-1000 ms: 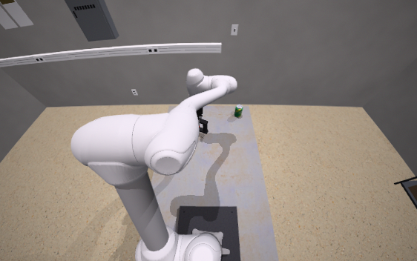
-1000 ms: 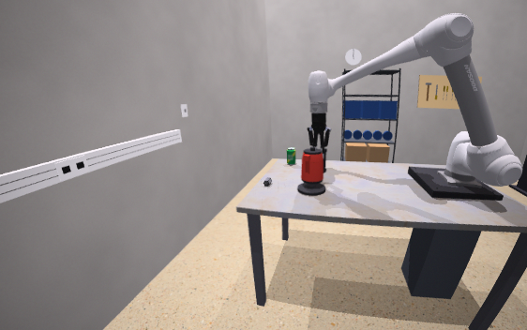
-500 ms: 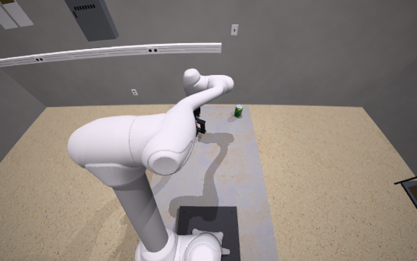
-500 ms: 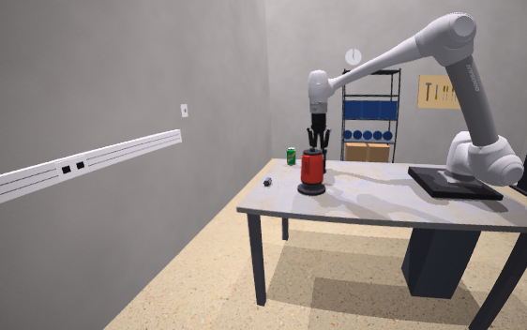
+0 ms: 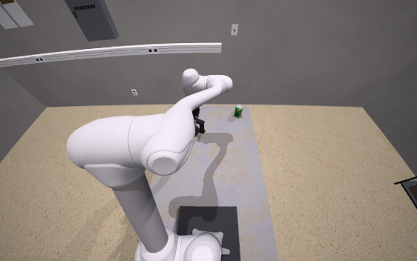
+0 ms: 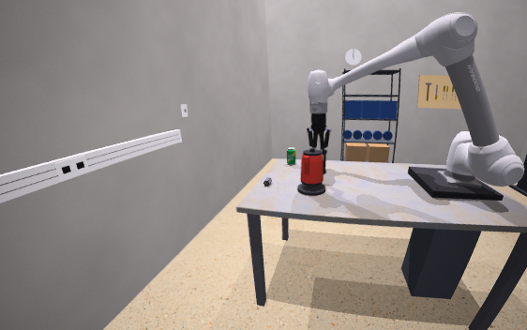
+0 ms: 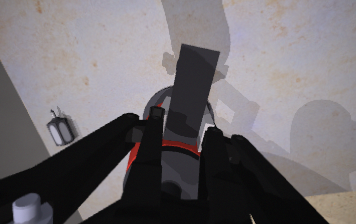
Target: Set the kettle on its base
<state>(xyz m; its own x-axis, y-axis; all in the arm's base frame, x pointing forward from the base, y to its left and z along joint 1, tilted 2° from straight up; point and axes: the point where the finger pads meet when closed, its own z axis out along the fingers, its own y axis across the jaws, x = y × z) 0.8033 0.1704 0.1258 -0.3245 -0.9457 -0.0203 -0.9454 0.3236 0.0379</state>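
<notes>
My hand is 1 cm short of the red kettle, 3 cm to the right of it and 4 cm above it. Also, from my hand: small dark object 28 cm ahead, 5 cm to the left, 16 cm below; then green can 25 cm ahead, 36 cm to the right, 12 cm below; then round black base 2 cm ahead, 6 cm to the left, 17 cm below.
</notes>
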